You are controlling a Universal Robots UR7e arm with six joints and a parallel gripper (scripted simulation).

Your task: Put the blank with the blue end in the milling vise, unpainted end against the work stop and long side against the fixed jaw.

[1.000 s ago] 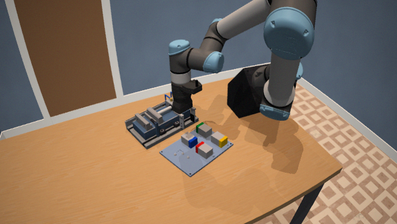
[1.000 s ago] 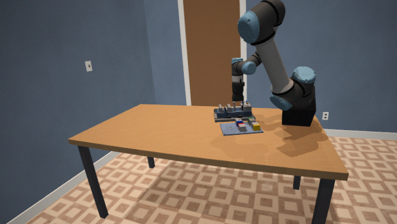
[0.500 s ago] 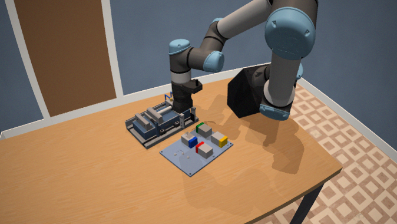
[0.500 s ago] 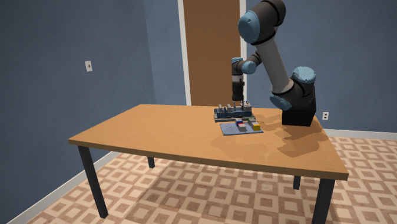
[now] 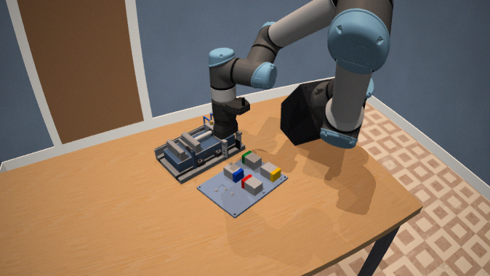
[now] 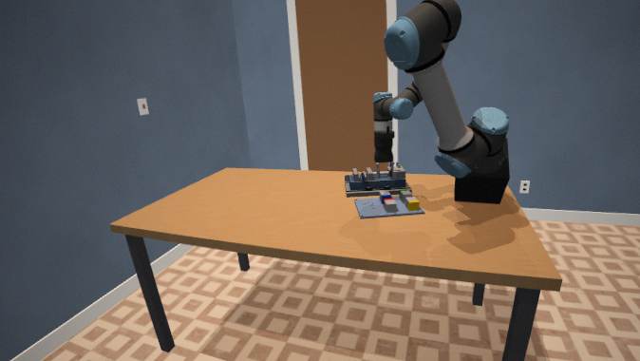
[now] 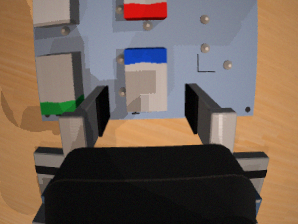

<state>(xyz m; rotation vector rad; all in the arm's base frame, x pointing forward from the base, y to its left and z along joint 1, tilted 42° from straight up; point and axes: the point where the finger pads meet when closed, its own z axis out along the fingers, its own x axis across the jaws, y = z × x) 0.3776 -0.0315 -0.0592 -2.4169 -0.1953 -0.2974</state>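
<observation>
Now: the blue-ended blank 11 cm below my hand. The rest, counted from my hand: green-ended blank (9 cm behind, 2 cm to the right, 11 cm below); red-ended blank (2 cm behind, 9 cm to the left, 11 cm below); grey plate (1 cm behind, 4 cm to the left, 13 cm below).
</observation>
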